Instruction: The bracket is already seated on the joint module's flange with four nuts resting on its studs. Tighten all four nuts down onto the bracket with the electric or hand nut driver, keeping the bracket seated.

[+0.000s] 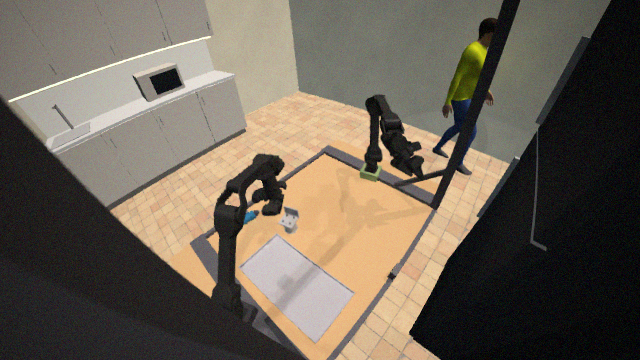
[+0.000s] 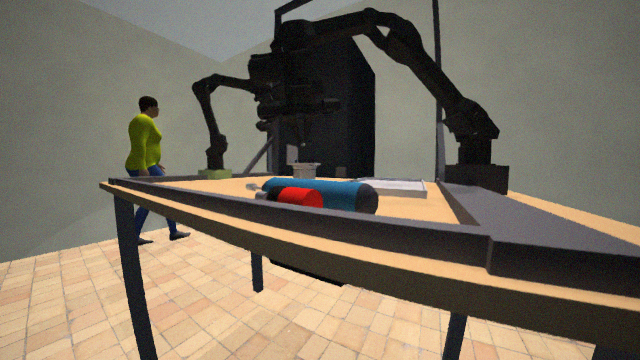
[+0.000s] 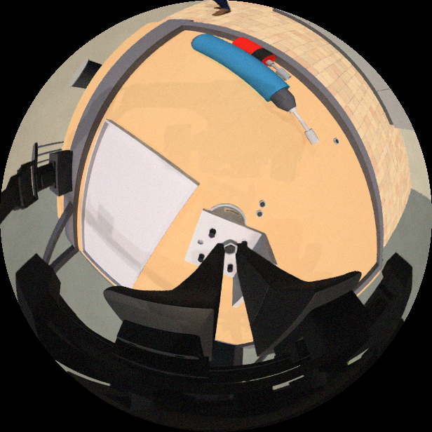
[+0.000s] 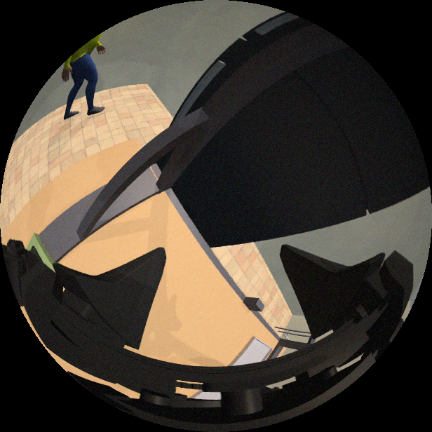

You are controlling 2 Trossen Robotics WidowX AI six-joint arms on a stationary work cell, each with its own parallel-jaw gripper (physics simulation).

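Pixels of known places: left gripper, fingertip midpoint: [image 1: 279, 212] [image 2: 303, 145]; right gripper, fingertip midpoint: [image 1: 417, 177] [image 2: 280, 132]; left arm's base, link origin: [image 1: 235, 314]; right arm's base, link origin: [image 1: 371, 168] [image 2: 215, 169].
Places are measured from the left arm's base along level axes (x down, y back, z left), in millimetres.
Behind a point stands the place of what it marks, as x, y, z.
Observation:
The white L-shaped bracket [image 1: 289, 218] {1, -433, -17} [image 3: 225, 231] lies on the round grey joint module [image 2: 304, 172] {25, -421, 12} [image 3: 231, 213]; several dark spots show on its plate, too small to name surely. My left gripper [image 2: 303, 138] {-39, -424, 17} [image 3: 228, 248] is shut on a hex nut [image 3: 230, 247], held above the bracket. Two loose nuts [image 3: 262, 204] [image 3: 259, 213] lie on the table beside the module, and another nut [image 3: 336, 141] lies farther off. A blue driver [image 1: 250, 217] {36, -407, 183} [image 2: 322, 193] {40, -357, 259} [image 3: 240, 66] and a red driver [image 2: 300, 197] {41, -377, 285} [image 3: 244, 46] lie side by side. My right gripper [image 4: 224, 253] is open and empty, away from the bracket.
A pale flat tray [image 1: 320, 305] {64, -139, -250} [image 2: 400, 188] {65, -174, -41} [image 3: 135, 185] lies near the module. A dark raised rim [image 2: 350, 221] {50, -330, 332} [image 3: 345, 120] edges the table. A dark post [image 1: 480, 100] {-492, -705, -660} stands beside the right arm. A person in yellow [image 1: 467, 75] [image 2: 144, 142] stands beyond the table.

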